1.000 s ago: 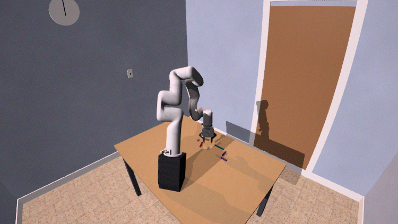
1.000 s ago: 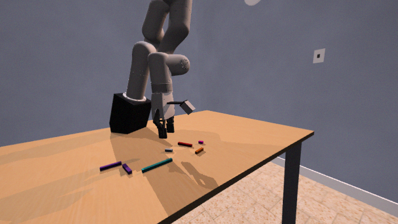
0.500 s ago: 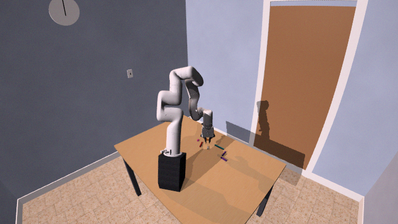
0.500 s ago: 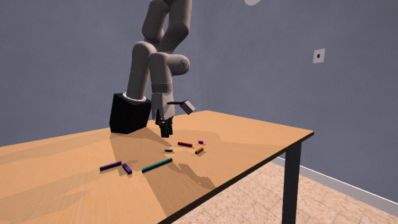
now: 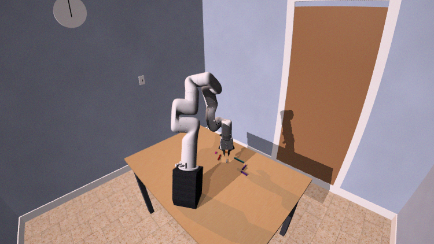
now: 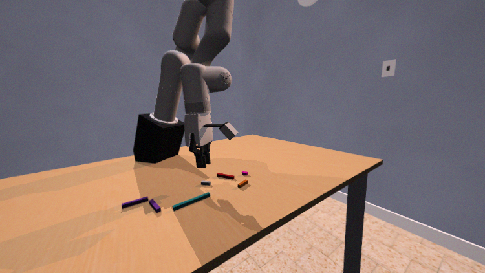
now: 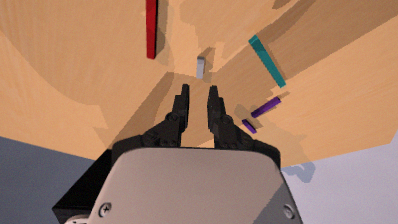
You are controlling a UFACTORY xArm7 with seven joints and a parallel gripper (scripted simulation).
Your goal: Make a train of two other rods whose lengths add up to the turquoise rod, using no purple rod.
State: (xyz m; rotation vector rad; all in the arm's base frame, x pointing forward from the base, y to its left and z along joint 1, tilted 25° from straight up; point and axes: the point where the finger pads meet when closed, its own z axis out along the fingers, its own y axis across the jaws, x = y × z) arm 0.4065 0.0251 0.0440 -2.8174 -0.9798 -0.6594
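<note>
My hand is 8 cm above the grey rod. From my hand the other things lie so: orange rod 9 cm ahead, 9 cm to the left, 8 cm below; then turquoise rod 8 cm ahead, 7 cm to the right, 8 cm below; then red rod 8 cm to the left, 8 cm below.
</note>
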